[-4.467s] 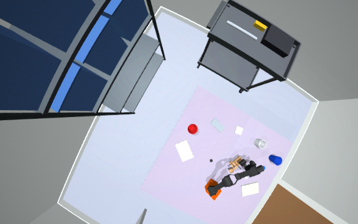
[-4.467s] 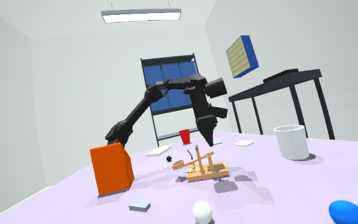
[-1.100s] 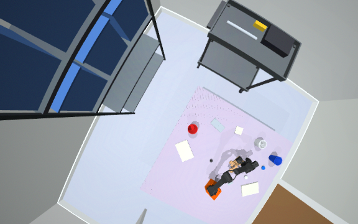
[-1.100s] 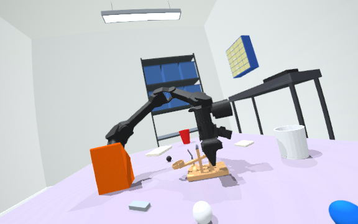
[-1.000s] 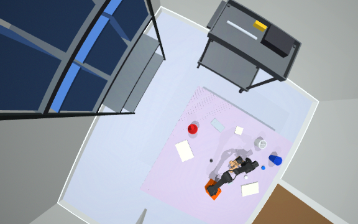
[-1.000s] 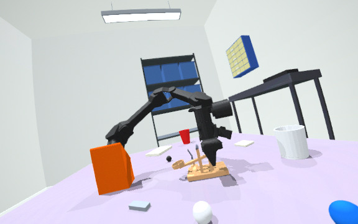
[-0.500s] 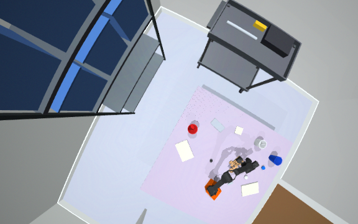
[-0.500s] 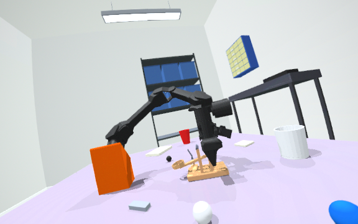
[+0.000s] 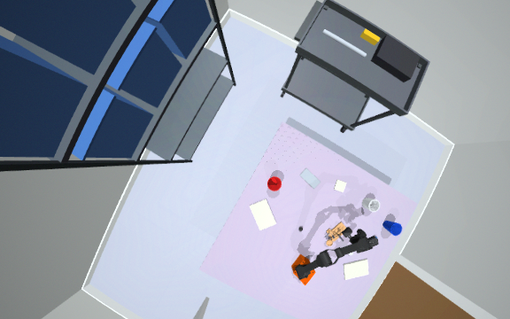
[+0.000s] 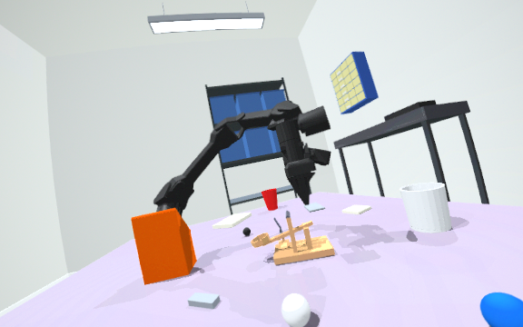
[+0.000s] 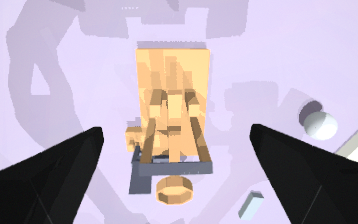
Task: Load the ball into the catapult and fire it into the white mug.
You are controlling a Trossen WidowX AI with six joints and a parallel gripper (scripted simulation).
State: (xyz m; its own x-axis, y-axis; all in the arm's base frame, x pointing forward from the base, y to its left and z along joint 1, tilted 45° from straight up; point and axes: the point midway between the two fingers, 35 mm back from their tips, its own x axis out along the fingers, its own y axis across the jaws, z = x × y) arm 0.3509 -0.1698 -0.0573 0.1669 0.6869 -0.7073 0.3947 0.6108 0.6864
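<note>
Now: gripper tip 290 mm to the right of the dark ball, 120 mm past it and 110 mm above it. Also, from my gripper tip: white ball: 160 mm to the right, 140 mm behind, 110 mm below; then white mug: 270 mm ahead, 110 mm to the right, 100 mm below; then wooden catapult: 70 mm below, 60 mm behind, 50 mm to the left.
</note>
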